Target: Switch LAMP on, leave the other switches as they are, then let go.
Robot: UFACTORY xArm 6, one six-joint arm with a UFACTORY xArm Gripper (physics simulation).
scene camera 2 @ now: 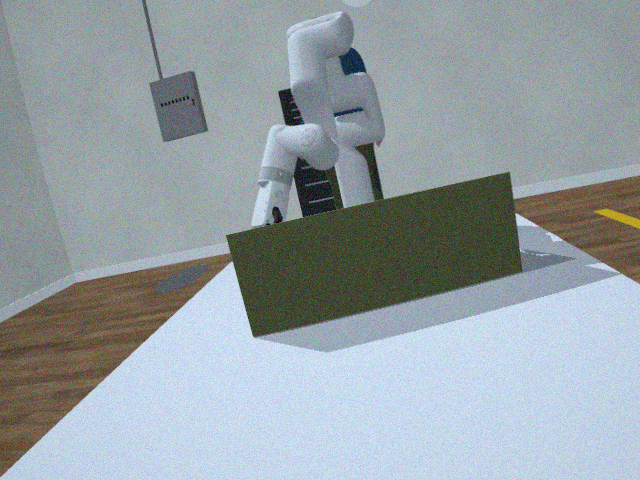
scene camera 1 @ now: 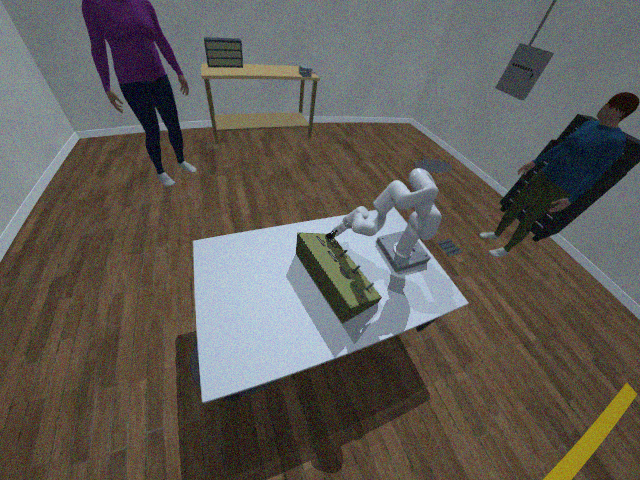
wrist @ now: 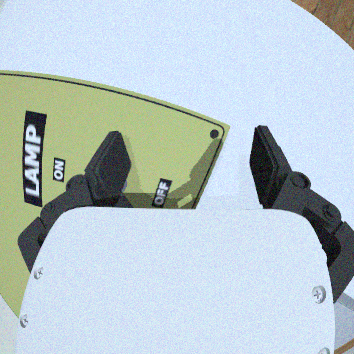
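The green switch box stands on the white table. The LAMP label shows in the wrist view, with the ON mark near it and the OFF mark towards the panel's edge. My gripper is open and empty, low at the LAMP end; in the wrist view its left finger is over the panel between ON and OFF, its right finger beyond the edge. A small grey-blue bit shows beside the left finger; the LAMP lever is otherwise hidden and its position cannot be told.
Several other levers, such as one lever along the box, stand up beside the arm's side. The arm's base plate is on the table. A person in purple, a person in blue and a wooden bench are away from the table.
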